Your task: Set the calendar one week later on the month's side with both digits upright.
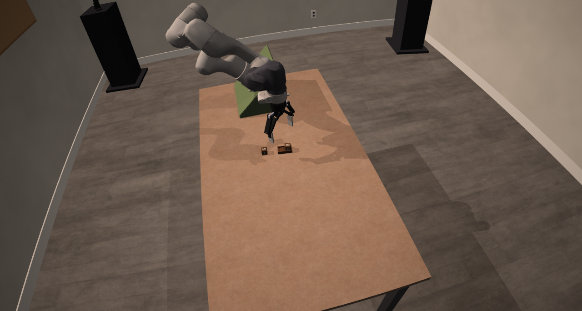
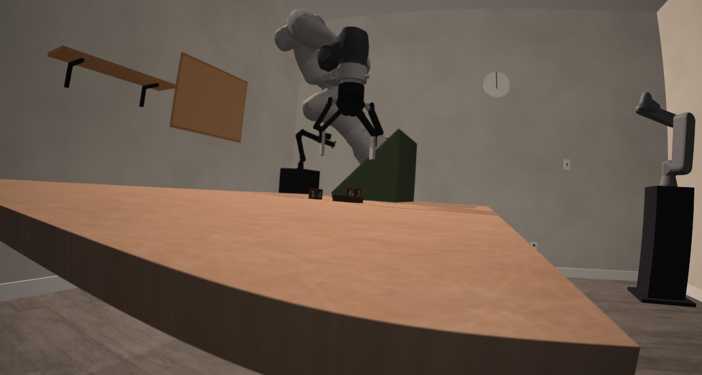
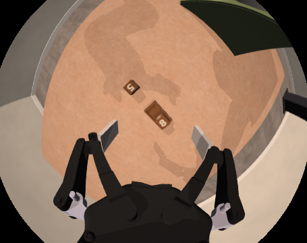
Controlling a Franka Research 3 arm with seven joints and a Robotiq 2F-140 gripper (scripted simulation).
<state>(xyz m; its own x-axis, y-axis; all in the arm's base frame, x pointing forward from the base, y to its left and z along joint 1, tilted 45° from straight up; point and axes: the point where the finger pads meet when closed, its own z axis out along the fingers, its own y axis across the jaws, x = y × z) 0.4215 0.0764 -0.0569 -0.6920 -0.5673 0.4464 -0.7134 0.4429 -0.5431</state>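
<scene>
My hand is 120 mm above the brown calendar tray and 10 mm to the right of it.
</scene>
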